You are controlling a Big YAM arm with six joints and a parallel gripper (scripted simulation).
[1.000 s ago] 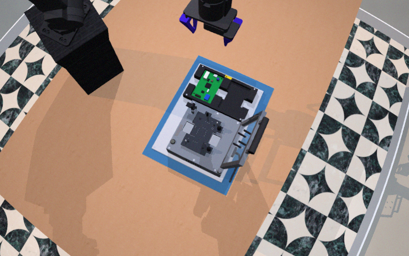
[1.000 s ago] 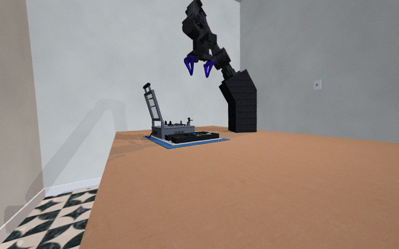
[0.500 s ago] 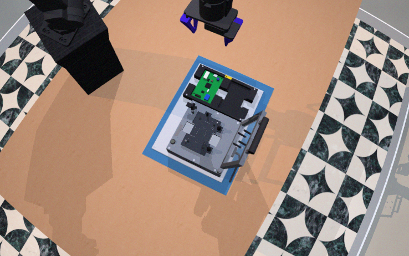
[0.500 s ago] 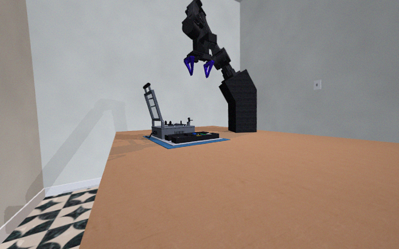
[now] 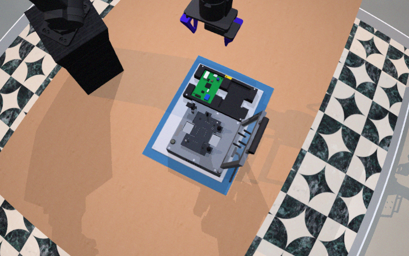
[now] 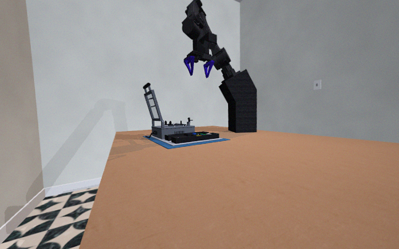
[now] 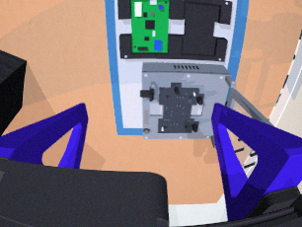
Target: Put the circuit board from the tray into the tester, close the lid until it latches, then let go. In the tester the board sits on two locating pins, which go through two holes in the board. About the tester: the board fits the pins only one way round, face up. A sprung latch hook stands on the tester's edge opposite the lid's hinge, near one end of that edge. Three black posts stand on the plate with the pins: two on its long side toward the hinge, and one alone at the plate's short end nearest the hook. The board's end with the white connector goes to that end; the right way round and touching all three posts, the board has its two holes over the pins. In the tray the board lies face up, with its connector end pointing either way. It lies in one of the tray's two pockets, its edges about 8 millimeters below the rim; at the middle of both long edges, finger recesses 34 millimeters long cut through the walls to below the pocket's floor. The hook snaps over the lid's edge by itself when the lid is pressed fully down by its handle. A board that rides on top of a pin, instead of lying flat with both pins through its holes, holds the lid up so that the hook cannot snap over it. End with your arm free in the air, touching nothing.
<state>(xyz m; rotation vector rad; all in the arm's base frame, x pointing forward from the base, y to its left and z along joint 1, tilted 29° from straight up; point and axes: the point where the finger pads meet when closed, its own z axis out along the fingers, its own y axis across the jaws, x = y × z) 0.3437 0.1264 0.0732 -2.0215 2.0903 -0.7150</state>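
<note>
Right now the green circuit board is 29 cm below my hand. From my hand the other things lie so: clear lid 19 cm to the right, 17 cm ahead, 12 cm below; then tester 19 cm below, 14 cm to the right, 8 cm ahead; then dark latch hook 22 cm below, 11 cm to the right, 1 cm behind.
</note>
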